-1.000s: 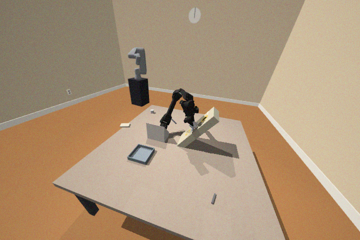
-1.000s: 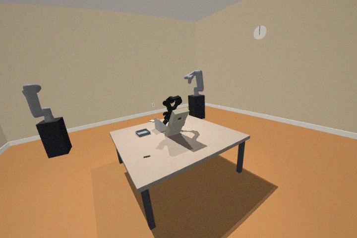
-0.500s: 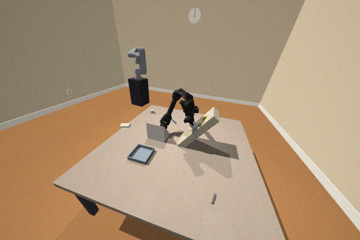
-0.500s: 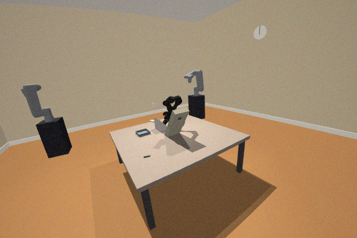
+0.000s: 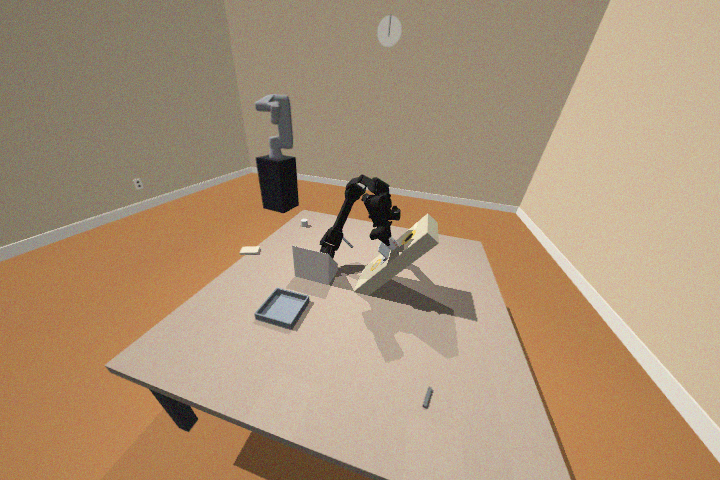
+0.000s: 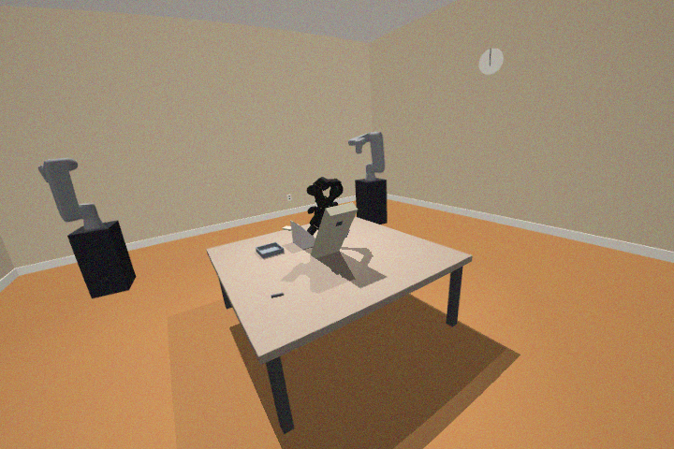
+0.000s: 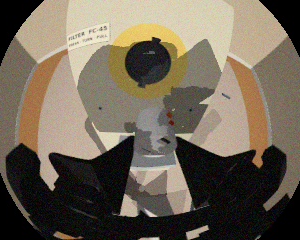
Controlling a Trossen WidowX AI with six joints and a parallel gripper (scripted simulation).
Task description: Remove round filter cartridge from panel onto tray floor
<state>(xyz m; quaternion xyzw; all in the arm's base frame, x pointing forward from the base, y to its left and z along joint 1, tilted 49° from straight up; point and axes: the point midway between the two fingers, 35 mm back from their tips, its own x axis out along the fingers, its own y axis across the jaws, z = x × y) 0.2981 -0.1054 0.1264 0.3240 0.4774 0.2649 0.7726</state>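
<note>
Right now my gripper tip is 32 cm past the blue-grey tray, 31 cm to the left of it and 23 cm above it. Round my gripper tip: small cream card: 74 cm behind, 23 cm below, 6 cm to the right; then small dark grey stick: 41 cm to the right, 26 cm ahead, 24 cm below; then filter cartridge: right at my gripper tip.
</note>
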